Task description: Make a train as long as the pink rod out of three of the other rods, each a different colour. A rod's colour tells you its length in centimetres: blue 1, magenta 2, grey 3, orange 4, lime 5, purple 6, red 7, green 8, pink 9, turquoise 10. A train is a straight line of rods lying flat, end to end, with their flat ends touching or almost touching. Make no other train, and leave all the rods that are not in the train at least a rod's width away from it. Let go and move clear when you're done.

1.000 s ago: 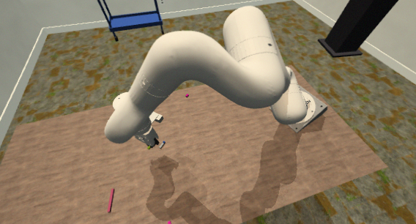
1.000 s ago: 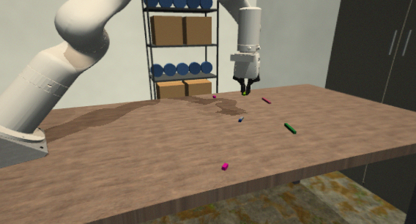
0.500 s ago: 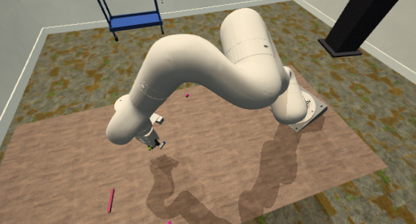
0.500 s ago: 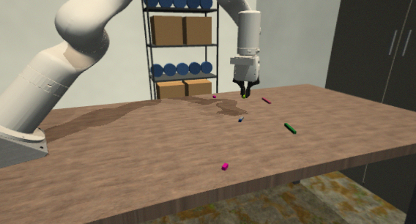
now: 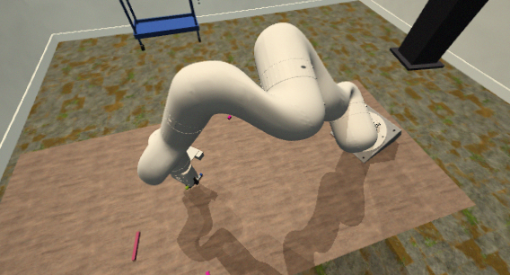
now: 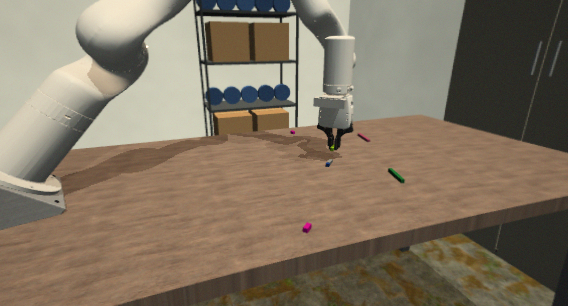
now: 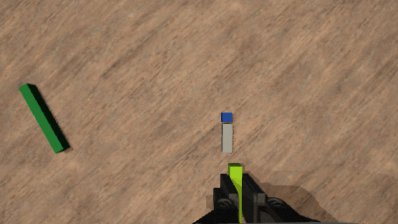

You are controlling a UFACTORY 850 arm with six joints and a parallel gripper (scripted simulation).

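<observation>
Now: hand 20 mm past the grey rod, 40 mm to the left of it and 50 mm above it. Round my hand: blue rod (40 mm behind, 50 mm to the right, 50 mm below); lime rod (20 mm below); green rod (130 mm ahead, 160 mm to the right, 50 mm below).
</observation>
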